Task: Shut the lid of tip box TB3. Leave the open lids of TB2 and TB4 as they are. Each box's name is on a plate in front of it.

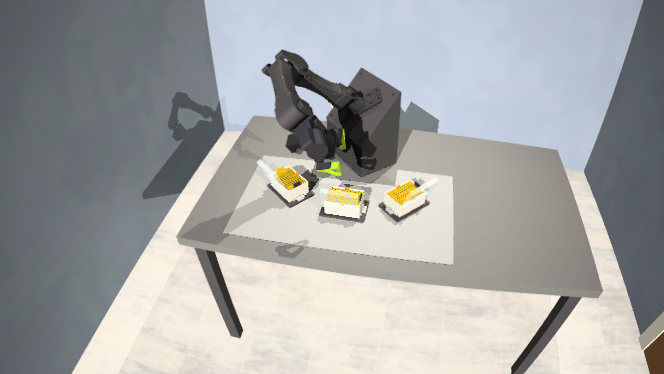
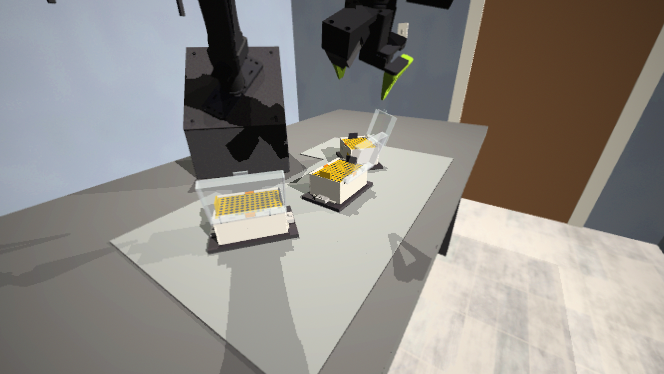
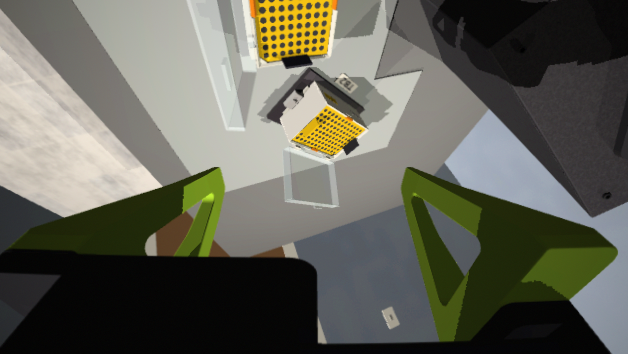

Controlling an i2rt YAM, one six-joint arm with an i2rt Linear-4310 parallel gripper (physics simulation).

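Places are measured from the arm's base along level axes (x ahead, y down, z left), in centimetres.
Where they show: gripper, fingertip midpoint: point(image 1: 341, 162) point(image 2: 361, 88) point(image 3: 313, 177); arm's base at its link origin: point(image 1: 360, 106) point(image 2: 234, 86).
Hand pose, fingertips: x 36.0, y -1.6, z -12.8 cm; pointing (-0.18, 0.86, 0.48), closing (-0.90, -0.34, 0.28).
Each offset is from my fingertips to the top centre of the thing. "*": to the spot under its first point. Level surfaces: height alone.
Three white tip boxes with yellow racks have clear lids standing open. The right box point(image 1: 404, 200) point(image 2: 357, 150) point(image 3: 327, 127) has a plate {* dx -9.1, dy +24.0, dz +19.8 cm} point(image 3: 346, 83) that seems to read TB2; its lid {* dx +3.1, dy +14.2, dz +26.6 cm} point(image 3: 311, 179) tilts outward. The middle box {* dx +1.6, dy +17.3, dz +0.3 cm} point(image 1: 343, 207) point(image 2: 341, 182) point(image 3: 295, 30) has its lid point(image 3: 225, 75) open on the side away from the robot base. The left box {dx -18.2, dy +17.5, dz -15.7 cm} point(image 1: 290, 186) point(image 2: 251, 227) has its lid {dx -14.2, dy +8.8, dz -22.5 cm} point(image 1: 266, 169) point(image 2: 240, 182) open outward. No plate reading TB3 is legible. My gripper point(image 1: 343, 161) point(image 2: 362, 89) point(image 3: 313, 177) is open and empty, high above the table.
The dark robot base block point(image 1: 377, 130) point(image 2: 235, 150) point(image 3: 565, 115) stands behind the boxes at the table's back. The boxes stand on dark pads on a pale mat {dy +24.2 cm} point(image 1: 425, 250) point(image 2: 300, 310), which lies on the grey table {dy +24.5 cm} point(image 1: 520, 225).
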